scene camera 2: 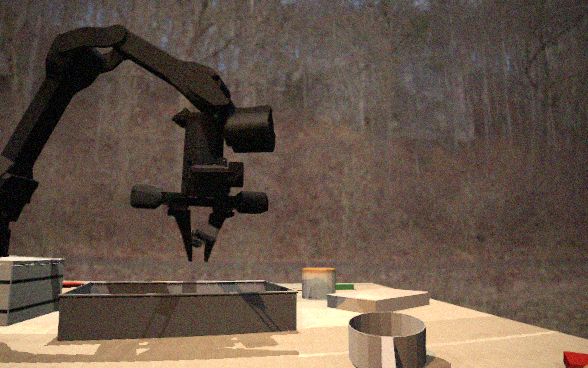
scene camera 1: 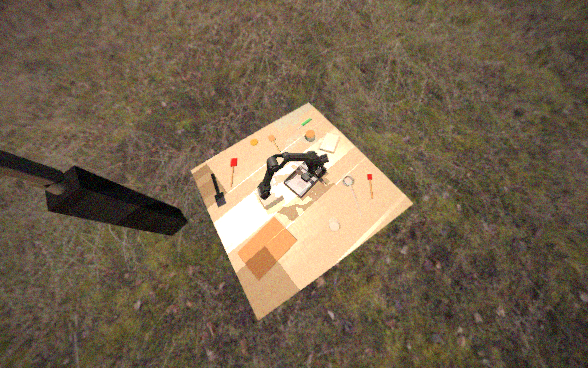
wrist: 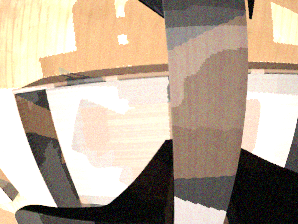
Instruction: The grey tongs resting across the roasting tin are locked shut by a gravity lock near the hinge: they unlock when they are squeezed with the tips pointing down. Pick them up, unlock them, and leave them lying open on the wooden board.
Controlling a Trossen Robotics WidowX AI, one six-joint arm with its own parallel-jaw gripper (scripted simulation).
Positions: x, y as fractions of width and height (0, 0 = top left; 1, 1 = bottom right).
Scene:
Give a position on a roasting tin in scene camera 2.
At 0.17, 0.84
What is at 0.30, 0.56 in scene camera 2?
The gripper.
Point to a roasting tin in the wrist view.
At 0.31, 0.60

